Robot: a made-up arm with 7 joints.
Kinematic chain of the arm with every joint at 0, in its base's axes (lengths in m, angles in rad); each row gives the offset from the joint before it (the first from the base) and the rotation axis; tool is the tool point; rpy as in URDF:
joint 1: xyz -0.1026 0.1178 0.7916 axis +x
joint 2: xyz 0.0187 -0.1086 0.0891 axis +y
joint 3: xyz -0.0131 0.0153 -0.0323 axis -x
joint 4: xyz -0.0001 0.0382 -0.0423 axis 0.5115 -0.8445 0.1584
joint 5: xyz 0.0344 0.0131 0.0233 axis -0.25 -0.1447 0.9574
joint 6: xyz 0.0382 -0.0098 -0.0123 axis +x
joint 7: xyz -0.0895 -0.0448 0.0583 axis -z
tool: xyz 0.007 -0.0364 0.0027 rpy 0 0 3.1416
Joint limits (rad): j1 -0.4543..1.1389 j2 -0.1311..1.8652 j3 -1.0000..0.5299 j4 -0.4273..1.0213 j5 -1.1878..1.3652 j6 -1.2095..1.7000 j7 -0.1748..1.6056
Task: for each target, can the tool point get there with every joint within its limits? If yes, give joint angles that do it. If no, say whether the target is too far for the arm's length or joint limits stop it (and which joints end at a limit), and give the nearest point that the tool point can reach.
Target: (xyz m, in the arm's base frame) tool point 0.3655 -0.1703 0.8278
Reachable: no: too far | nearest point 0.0415 -0.0354 0.8108 | short by 0.351 m
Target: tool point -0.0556 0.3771 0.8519
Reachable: no: joint limits stop it (at a limit: joint 1, joint 2, joint 5, joint 6) | nearest point -0.0820 0.2379 0.8892 | short by 0.147 m
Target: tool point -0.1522 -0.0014 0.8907
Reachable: yes | joints -0.1655 0.2290 -0.1853 0.3936 -0.1457 -0.1728 0.3365
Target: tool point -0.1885 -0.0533 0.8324
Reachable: yes | joints 0.6673 1.2187 0.0227 0.4974 -0.7195 0.3339 -0.0126
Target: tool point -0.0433 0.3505 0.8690
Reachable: no: joint limits stop it (at a limit: joint 1, joint 2, joint 5, joint 6) | nearest point -0.0728 0.2366 0.8923 | short by 0.120 m
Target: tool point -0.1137 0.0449 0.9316
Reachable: yes | joints -0.0577 0.4397 0.1164 0.1533 0.3433 -0.7679 0.4452
